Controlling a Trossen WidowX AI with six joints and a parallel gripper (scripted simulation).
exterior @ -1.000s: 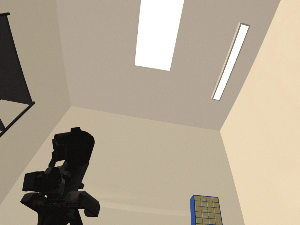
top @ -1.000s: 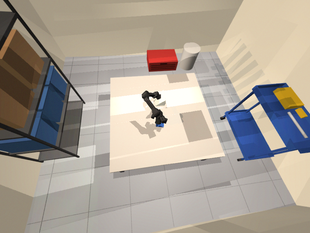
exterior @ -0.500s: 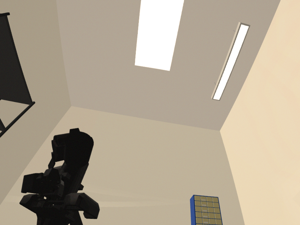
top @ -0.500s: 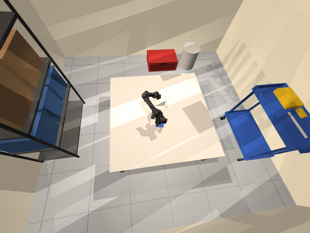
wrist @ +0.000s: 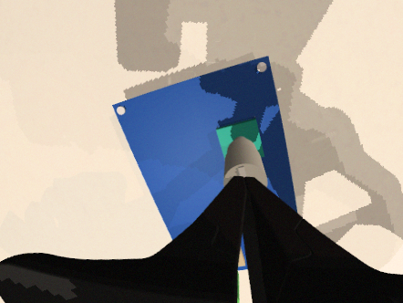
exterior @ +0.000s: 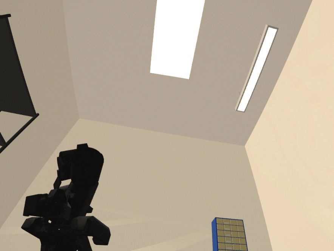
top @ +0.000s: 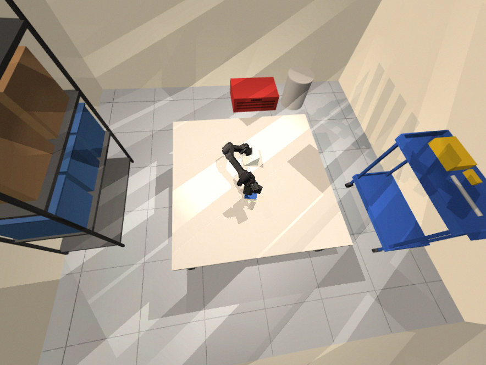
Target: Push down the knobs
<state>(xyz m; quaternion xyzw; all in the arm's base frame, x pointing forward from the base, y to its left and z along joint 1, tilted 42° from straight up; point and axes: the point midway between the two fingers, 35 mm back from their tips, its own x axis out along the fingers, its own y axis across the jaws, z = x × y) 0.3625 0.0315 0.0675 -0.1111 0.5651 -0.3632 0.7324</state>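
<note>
My gripper tip is 30 mm above the potentiometer with knob. From my gripper tip the other things lie so: green knob 80 mm behind, 40 mm to the left, 30 mm below.
</note>
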